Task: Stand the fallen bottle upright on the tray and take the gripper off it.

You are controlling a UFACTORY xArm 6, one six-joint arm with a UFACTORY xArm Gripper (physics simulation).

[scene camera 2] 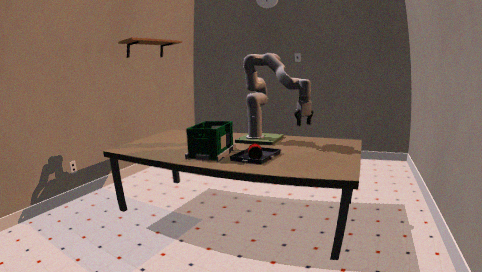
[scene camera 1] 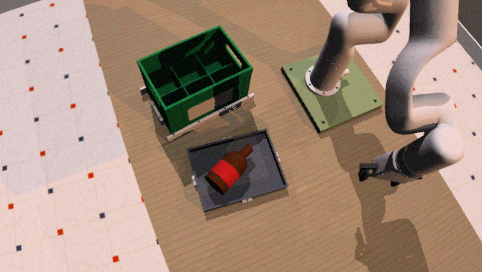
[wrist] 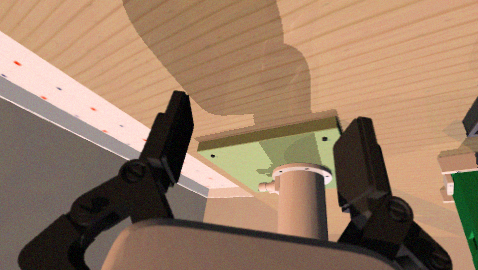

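Seen in the pictures: gripper, fingertip midpoint: [scene camera 2: 303, 125] [scene camera 1: 376, 178] [wrist: 267, 119]; arm's base, link origin: [scene camera 2: 255, 137] [scene camera 1: 322, 81] [wrist: 301, 174].
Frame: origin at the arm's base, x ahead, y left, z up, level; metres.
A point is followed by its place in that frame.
Observation:
A brown bottle [scene camera 1: 226, 172] {x 0.447, y 0.174, z 0.056 m} [scene camera 2: 255, 151] {x 0.488, y 0.185, z 0.032 m} with a red label lies on its side in the dark grey tray [scene camera 1: 267, 167] {x 0.316, y 0.192, z -0.017 m} [scene camera 2: 270, 152] {x 0.319, y 0.215, z -0.014 m}. In scene camera 1 its neck points to the upper right and its base to the lower left. My gripper [scene camera 1: 380, 179] {x 0.104, y 0.375, z 0.121 m} [scene camera 2: 304, 123] {x 0.104, y 0.375, z 0.121 m} [wrist: 267, 119] {x 0.104, y 0.375, z 0.121 m} is open and empty. It hangs well above the table, to the right of the tray in both scene views, with its fingers pointing down in scene camera 2. The bottle does not show in the wrist view.
A green crate [scene camera 1: 207, 109] {x 0.414, y -0.031, z 0.043 m} [scene camera 2: 196, 142] {x 0.551, y -0.141, z 0.075 m} [wrist: 466, 200] {x 0.268, y -0.047, z 0.056 m} with compartments stands next to the tray, light strips along its foot. The arm's green base plate [scene camera 1: 350, 107] {x -0.037, y 0.128, z 0.000 m} [scene camera 2: 275, 137] {x -0.034, y 0.140, z 0.000 m} [wrist: 237, 162] {x -0.106, y 0.097, z 0.000 m} is bolted down behind the tray. A wall shelf [scene camera 2: 150, 42] hangs at the left in scene camera 2.

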